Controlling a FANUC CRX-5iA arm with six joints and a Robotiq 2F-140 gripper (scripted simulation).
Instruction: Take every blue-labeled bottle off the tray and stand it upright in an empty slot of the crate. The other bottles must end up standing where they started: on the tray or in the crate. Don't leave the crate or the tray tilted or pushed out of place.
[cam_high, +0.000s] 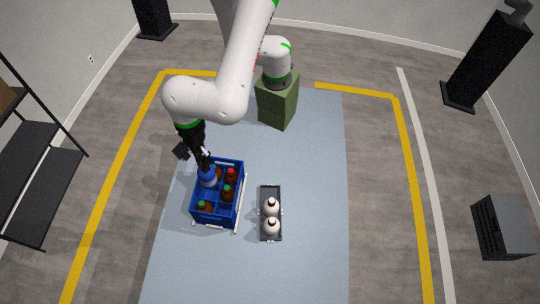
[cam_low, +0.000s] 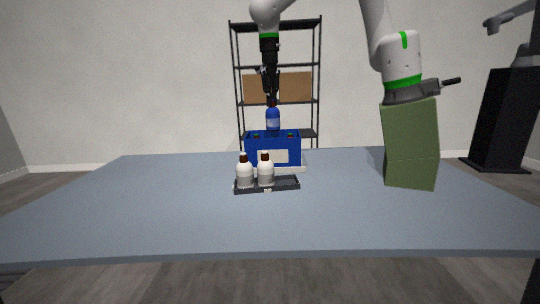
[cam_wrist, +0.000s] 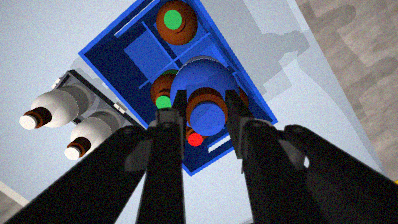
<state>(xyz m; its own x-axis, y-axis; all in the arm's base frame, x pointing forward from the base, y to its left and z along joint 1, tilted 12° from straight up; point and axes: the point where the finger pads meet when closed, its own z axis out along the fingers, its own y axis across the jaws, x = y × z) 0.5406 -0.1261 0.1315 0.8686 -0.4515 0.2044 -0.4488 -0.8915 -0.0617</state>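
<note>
Right now my hand is 80 mm above the blue-labeled bottle. From my hand the other things lie so: blue crate (30 mm to the left, 260 mm below).
</note>
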